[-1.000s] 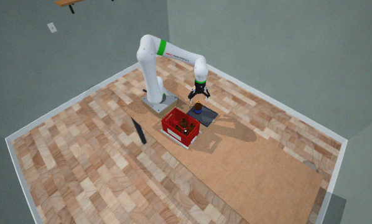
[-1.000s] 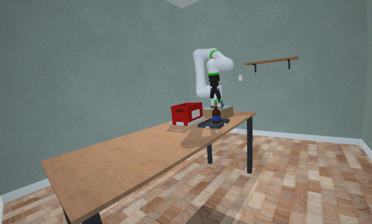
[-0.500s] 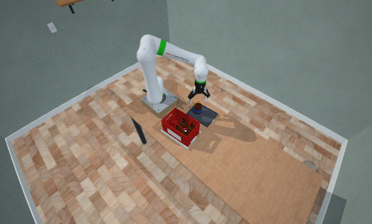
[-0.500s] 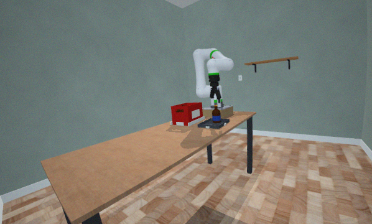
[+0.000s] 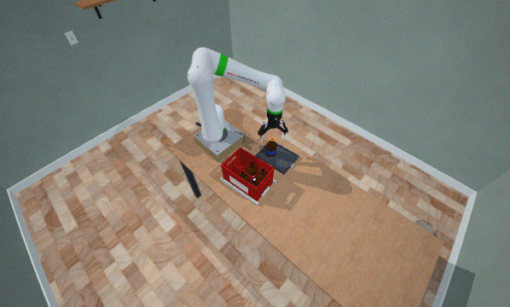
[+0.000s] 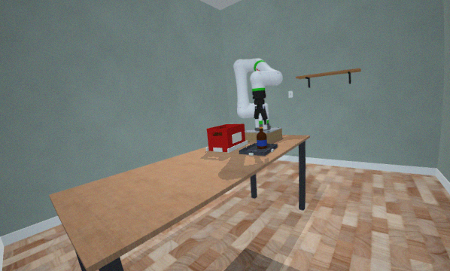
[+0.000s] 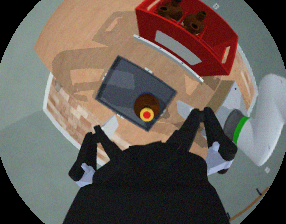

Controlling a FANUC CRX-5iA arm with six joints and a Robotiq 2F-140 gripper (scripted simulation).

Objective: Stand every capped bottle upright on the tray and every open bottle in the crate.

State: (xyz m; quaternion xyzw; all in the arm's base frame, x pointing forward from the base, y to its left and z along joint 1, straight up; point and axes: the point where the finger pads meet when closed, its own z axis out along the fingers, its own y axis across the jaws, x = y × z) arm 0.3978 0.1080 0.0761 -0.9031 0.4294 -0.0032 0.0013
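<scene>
Right now my hand is 8 cm above the capped brown bottle. Round my hand: crate 29 cm to the right, 8 cm below, 2 cm behind; dark tray 15 cm below, 5 cm ahead, 1 cm to the right.
</scene>
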